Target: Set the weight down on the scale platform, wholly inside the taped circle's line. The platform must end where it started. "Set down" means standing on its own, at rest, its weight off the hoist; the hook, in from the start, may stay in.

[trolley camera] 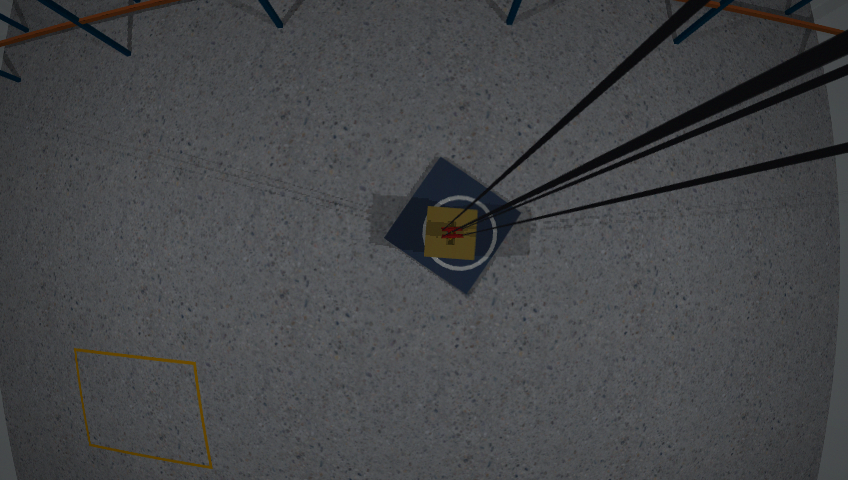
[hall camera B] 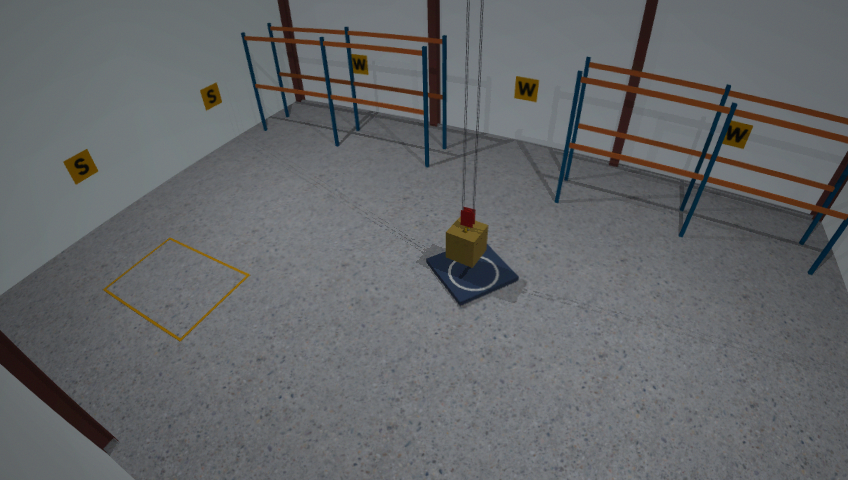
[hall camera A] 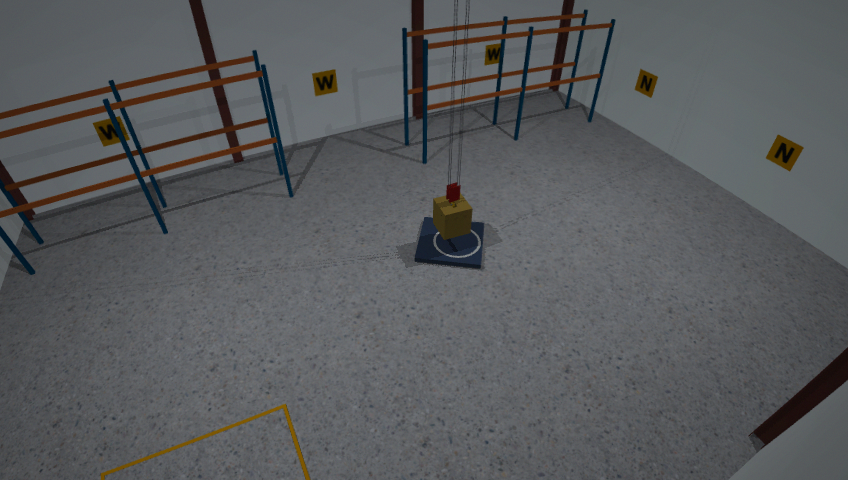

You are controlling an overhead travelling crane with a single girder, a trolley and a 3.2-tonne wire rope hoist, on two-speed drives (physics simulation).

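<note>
The yellow box-shaped weight (hall camera A: 453,223) (hall camera B: 465,245) (trolley camera: 437,246) hangs upright a little above the dark blue scale platform (hall camera A: 424,254) (hall camera B: 505,277) (trolley camera: 440,171). My hook (hall camera A: 454,204) (hall camera B: 465,229) (trolley camera: 452,232), below its red block, is in the top of the weight. The white taped circle (hall camera A: 457,256) (hall camera B: 473,290) (trolley camera: 495,232) lies on the platform. In the trolley view the weight covers the circle's left part, and its lower left corner overlaps the line. A small dark shadow shows on the platform below the weight.
Two blue and orange racks stand along the W wall, a left one (hall camera A: 135,166) (hall camera B: 426,107) and a right one (hall camera A: 424,101) (hall camera B: 708,169). A yellow outline (hall camera A: 193,440) (hall camera B: 209,256) (trolley camera: 135,356) is marked on the floor, away from the platform.
</note>
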